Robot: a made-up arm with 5 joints. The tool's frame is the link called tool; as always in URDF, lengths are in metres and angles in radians.
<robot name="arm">
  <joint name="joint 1" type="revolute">
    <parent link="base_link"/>
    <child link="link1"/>
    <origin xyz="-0.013 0.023 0.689" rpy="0 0 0"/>
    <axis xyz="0 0 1"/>
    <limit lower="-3.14" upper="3.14" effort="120" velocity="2.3"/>
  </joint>
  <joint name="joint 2" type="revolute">
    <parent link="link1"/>
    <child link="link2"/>
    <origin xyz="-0.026 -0.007 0.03" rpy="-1.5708 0 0"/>
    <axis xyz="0 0 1"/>
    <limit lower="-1.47" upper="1.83" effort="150" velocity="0.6"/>
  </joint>
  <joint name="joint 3" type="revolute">
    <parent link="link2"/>
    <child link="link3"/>
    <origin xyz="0.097 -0.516 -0.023" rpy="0 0 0"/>
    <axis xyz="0 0 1"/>
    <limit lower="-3.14" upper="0.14" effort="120" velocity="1.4"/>
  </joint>
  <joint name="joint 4" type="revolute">
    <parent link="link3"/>
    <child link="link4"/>
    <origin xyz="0.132 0.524 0.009" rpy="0 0 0"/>
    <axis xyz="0 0 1"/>
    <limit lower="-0.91" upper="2.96" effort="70" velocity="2.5"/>
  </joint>
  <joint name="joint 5" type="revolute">
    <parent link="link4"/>
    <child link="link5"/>
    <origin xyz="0.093 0.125 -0.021" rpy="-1.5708 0 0"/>
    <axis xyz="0 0 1"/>
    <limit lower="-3.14" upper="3.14" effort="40" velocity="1.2"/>
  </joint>
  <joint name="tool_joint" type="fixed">
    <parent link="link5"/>
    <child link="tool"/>
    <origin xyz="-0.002 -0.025 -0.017" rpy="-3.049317 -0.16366 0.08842"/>
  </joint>
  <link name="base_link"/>
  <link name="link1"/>
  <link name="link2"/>
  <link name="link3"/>
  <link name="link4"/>
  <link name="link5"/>
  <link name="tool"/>
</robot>
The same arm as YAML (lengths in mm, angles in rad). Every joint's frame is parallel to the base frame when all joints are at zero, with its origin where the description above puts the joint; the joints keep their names.
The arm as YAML. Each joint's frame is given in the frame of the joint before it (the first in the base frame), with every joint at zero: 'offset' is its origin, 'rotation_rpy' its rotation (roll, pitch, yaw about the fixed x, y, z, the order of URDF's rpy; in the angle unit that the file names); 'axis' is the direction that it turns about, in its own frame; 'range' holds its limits. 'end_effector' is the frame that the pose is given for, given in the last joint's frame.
length_unit: mm
angle_unit: rad
chain:
  - id: joint 1
    offset: [-13.0, 23.0, 689.0]
    rotation_rpy: [0.0, 0.0, 0.0]
    axis: [0.0, 0.0, 1.0]
    range: [-3.14, 3.14]
  - id: joint 2
    offset: [-26.0, -7.0, 30.0]
    rotation_rpy: [0.0, 0.0, 0.0]
    axis: [0.0, 1.0, 0.0]
    range: [-1.47, 1.83]
  - id: joint 3
    offset: [97.0, -23.0, 516.0]
    rotation_rpy: [0.0, 0.0, 0.0]
    axis: [0.0, 1.0, 0.0]
    range: [-3.14, 0.14]
  - id: joint 4
    offset: [132.0, 9.0, -524.0]
    rotation_rpy: [0.0, 0.0, 0.0]
    axis: [0.0, 1.0, 0.0]
    range: [-0.91, 2.96]
  - id: joint 5
    offset: [93.0, -21.0, -125.0]
    rotation_rpy: [0.0, 0.0, 0.0]
    axis: [0.0, 0.0, -1.0]
    range: [-3.14, 3.14]
end_effector:
  offset: [-2.0, 25.0, 17.0]
  rotation_rpy: [0.0923, 0.1637, -0.0884]

